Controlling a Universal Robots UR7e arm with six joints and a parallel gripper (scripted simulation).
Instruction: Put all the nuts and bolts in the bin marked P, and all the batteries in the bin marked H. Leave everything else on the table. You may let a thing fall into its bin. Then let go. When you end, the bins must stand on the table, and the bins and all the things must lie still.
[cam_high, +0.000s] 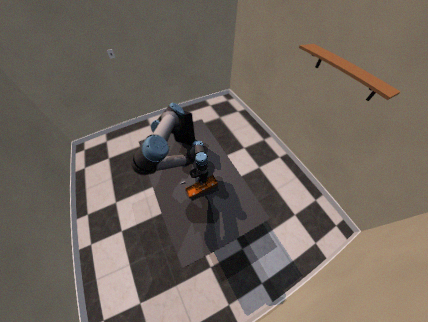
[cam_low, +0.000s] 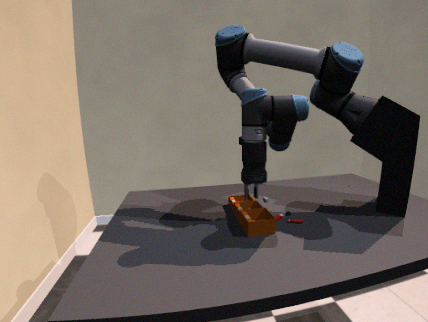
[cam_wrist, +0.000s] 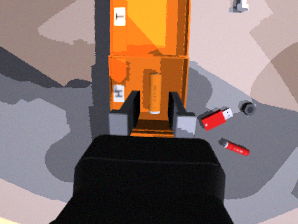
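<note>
Now: the red battery 11 cm behind my hand, 10 cm to the left of it and 8 cm below it. Also, from my hand: orange battery (7 cm below); orange three-compartment bin (6 cm below, 1 cm ahead); dark nut (13 cm behind, 8 cm below, 4 cm to the left).
</note>
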